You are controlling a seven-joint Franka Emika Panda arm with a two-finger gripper.
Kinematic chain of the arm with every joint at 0, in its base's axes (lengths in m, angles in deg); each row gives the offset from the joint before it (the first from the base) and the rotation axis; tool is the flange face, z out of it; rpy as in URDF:
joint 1: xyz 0 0 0.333 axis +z
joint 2: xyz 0 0 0 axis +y
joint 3: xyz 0 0 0.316 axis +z
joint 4: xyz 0.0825 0 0 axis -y
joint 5: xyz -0.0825 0 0.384 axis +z
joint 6: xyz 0 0 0 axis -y
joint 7: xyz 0.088 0 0 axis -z
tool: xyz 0 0 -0.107 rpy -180 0 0
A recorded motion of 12 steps. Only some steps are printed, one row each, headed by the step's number.
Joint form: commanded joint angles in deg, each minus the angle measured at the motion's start. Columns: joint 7, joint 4, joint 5, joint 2, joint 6, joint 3, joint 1.
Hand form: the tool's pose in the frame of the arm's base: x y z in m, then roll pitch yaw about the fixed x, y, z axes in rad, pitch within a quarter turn. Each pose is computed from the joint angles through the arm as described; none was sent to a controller.
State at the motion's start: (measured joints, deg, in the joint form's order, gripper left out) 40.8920 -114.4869 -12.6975 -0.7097 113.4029 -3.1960 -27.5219
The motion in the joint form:
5: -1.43 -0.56 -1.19 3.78 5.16 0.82 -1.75
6: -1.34 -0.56 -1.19 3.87 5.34 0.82 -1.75
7: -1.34 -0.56 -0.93 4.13 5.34 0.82 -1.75
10: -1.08 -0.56 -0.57 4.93 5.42 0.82 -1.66
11: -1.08 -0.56 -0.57 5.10 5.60 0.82 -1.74
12: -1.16 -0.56 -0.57 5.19 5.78 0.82 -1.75
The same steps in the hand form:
5: 0.4758 -0.3076 0.4310 2.9712 -0.1326 -1.1142
6: 0.4762 -0.3077 0.4304 2.9724 -0.1340 -1.1152
7: 0.4767 -0.3078 0.4278 2.9732 -0.1281 -1.1175
10: 0.4786 -0.3074 0.4199 2.9712 -0.1156 -1.1228
11: 0.4787 -0.3083 0.4185 2.9715 -0.1155 -1.1236
12: 0.4791 -0.3085 0.4178 2.9724 -0.1164 -1.1219

